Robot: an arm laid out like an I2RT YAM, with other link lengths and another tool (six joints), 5 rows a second.
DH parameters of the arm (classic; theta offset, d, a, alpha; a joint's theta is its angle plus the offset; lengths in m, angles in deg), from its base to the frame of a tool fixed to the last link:
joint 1: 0 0.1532 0.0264 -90
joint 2: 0 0 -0.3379 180
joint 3: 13.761 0 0.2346 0
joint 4: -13.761 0.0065 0.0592 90
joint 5: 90 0.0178 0 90
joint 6: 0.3 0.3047 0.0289 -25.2
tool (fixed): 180 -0.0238 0 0
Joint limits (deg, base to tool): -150..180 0..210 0..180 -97..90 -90..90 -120..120
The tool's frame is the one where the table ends.
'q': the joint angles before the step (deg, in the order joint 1, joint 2, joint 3, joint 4, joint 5, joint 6). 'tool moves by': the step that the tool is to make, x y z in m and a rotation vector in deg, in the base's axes. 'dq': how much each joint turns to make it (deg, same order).
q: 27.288, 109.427, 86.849, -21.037, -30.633, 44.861
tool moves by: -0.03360, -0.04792, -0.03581, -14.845, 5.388, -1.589
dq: 2.535, 0.000, 5.006, -18.536, 10.667, -3.869
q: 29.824, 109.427, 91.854, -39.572, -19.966, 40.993
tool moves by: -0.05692, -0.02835, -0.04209, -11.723, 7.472, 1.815
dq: 4.306, 1.377, -0.176, -11.146, 6.448, -0.481
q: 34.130, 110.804, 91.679, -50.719, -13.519, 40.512
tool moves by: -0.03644, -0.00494, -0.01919, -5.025, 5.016, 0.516
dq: 3.300, 1.574, -0.001, -4.917, 1.902, 2.382
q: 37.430, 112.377, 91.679, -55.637, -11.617, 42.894
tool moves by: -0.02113, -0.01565, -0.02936, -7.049, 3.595, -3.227
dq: 2.820, 3.192, -0.896, -2.251, 4.284, 5.421
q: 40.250, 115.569, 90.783, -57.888, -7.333, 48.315
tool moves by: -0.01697, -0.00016, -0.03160, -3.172, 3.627, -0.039
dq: 1.596, 3.978, -1.291, 0.656, 0.153, 1.640
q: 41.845, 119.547, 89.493, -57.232, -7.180, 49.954
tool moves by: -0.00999, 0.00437, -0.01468, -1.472, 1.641, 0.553
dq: 1.399, 2.251, 0.000, 0.154, 0.000, 0.853
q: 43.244, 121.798, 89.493, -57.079, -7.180, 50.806
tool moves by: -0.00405, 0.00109, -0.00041, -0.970, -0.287, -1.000
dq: 1.092, 0.043, -0.043, -0.132, 0.917, 2.098
